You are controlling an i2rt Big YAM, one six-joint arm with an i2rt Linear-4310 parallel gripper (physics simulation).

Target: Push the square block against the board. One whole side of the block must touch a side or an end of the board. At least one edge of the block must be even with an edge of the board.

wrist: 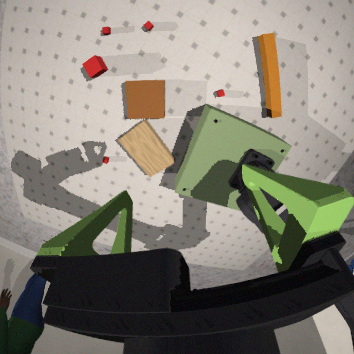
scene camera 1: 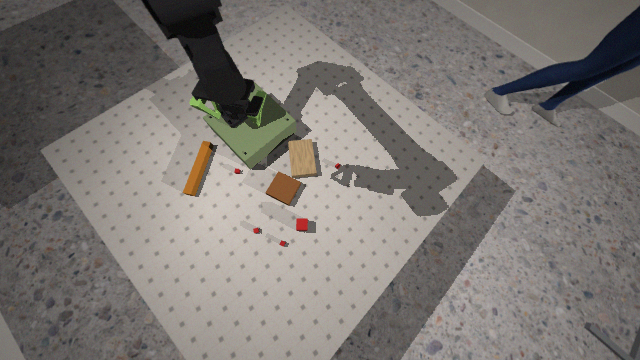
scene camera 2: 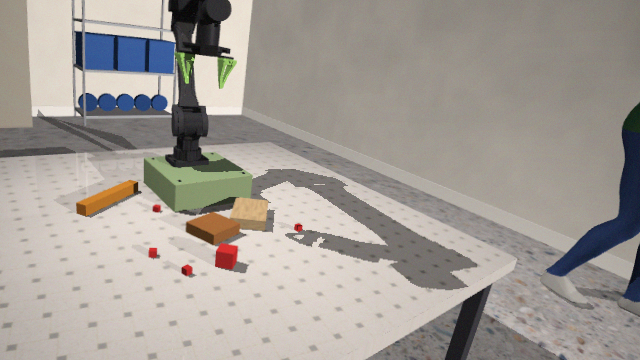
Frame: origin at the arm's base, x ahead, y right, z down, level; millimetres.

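Where they show: gripper, fingertip midpoint: [wrist: 183, 183] [scene camera 1: 239, 120] [scene camera 2: 203, 85]; arm's base, link origin: [scene camera 2: 187, 161].
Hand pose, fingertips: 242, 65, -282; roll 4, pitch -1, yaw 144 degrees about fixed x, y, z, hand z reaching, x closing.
Things, the pixels of their top centre, and the offset from my fingertips, as dx, dy, dz. "*": a spot on its surface instead.
- light wood-grained rectangle, surface spot: [scene camera 2: 250, 213] [wrist: 138, 142] [scene camera 1: 303, 164] * +75, -130, +339
- orange bar, top centre: [wrist: 273, 76] [scene camera 2: 109, 191] [scene camera 1: 197, 166] -188, +185, +337
- red cube, top centre: [scene camera 2: 227, 248] [wrist: 91, 66] [scene camera 1: 301, 224] +248, +29, +328
The square block is brown [scene camera 1: 284, 188] [scene camera 2: 213, 228] [wrist: 145, 99] and lies flat. The board, a light wood-grained rectangle [scene camera 1: 303, 158] [scene camera 2: 250, 213] [wrist: 146, 147], lies flat beside it, turned at an angle to it. In the wrist view one corner of the board is at or very near the block's facing side, with a wedge-shaped gap beside it; I cannot tell whether they touch. No whole side of the block lies against the board. My gripper [scene camera 1: 227, 111] [scene camera 2: 204, 85] [wrist: 183, 183] is open and empty, high above the table near the green base, away from both pieces.
The green base box [scene camera 1: 255, 137] [scene camera 2: 212, 190] [wrist: 232, 145] stands close to the board. An orange bar [scene camera 1: 199, 168] [scene camera 2: 107, 198] [wrist: 271, 75] lies across from it. A red cube [scene camera 1: 302, 224] [scene camera 2: 226, 256] [wrist: 95, 66] and several tiny red cubes lie around the block and board.
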